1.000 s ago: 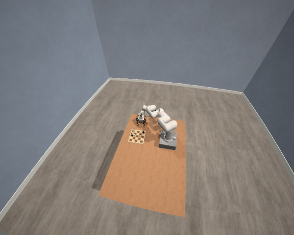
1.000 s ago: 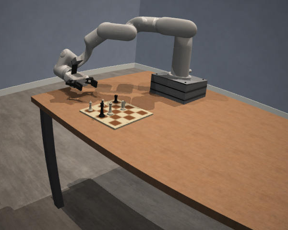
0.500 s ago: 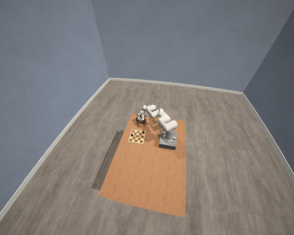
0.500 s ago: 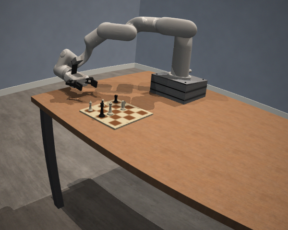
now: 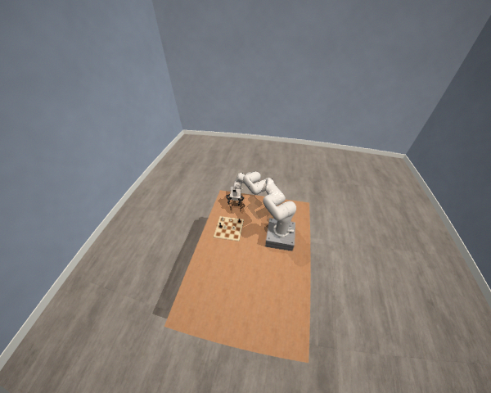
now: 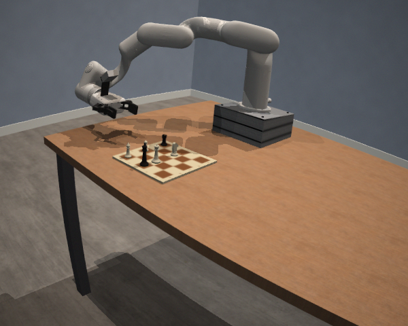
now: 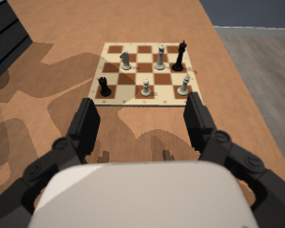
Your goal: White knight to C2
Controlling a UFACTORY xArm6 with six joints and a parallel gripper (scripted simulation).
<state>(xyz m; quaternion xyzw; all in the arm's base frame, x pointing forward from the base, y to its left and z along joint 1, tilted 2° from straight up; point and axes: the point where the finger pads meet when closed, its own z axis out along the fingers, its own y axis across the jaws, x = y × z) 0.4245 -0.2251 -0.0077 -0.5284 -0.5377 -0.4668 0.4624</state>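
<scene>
Right now the pale chess piece is 20 cm to the left of my hand, 8 cm below it and 3 cm behind it. Also, from my hand: black rook 12 cm to the left, 8 cm below, 7 cm behind; then chessboard 20 cm to the left, 10 cm below, 1 cm ahead; then small white piece 12 cm to the left, 8 cm below, 1 cm ahead.
</scene>
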